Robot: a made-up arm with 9 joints. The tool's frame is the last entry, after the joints.
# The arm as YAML. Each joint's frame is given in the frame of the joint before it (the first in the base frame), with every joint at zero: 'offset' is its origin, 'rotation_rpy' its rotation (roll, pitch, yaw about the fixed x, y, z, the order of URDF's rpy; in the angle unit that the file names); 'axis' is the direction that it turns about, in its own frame. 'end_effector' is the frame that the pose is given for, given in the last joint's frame.
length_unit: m
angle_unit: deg
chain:
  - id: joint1
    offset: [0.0, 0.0, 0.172]
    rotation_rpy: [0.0, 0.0, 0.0]
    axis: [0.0, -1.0, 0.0]
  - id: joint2
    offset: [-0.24, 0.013, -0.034]
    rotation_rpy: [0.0, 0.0, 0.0]
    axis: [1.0, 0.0, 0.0]
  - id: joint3
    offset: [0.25, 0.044, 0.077]
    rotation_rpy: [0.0, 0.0, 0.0]
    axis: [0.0, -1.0, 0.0]
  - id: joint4
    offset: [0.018, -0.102, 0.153]
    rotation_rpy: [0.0, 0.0, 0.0]
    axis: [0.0, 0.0, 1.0]
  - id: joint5
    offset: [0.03, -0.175, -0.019]
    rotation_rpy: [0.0, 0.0, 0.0]
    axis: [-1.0, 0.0, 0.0]
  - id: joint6
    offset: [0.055, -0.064, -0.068]
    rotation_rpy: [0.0, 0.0, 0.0]
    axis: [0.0, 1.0, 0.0]
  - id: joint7
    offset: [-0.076, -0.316, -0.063]
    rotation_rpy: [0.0, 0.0, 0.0]
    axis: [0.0, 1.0, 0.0]
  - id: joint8
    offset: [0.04, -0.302, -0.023]
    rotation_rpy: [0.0, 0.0, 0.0]
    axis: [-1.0, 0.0, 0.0]
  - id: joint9
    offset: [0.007, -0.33, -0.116]
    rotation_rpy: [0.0, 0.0, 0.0]
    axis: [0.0, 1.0, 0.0]
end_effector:
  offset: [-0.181, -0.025, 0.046]
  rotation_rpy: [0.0, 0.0, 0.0]
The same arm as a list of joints. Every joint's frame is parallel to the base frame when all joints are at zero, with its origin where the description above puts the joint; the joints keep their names.
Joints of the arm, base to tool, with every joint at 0 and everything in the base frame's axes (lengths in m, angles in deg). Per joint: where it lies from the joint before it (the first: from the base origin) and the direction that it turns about. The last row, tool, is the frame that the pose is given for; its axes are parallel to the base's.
joint1: axis 0 -1 0 xyz 0 0 0.172
joint2: axis 1 0 0 xyz -0.24 0.013 -0.034
joint3: axis 0 -1 0 xyz 0.25 0.044 0.077
joint4: axis 0 0 1 xyz 0.018 -0.102 0.153
joint5: axis -1 0 0 xyz 0.03 -0.175 -0.019
joint6: axis 0 1 0 xyz 0.055 -0.064 -0.068
joint7: axis 0 1 0 xyz -0.076 -0.316 -0.063
joint8: axis -1 0 0 xyz 0.04 -0.302 -0.023
joint9: axis 0 1 0 xyz 0.007 -0.33 -0.116
tool: xyz -0.181 -0.025 0.046

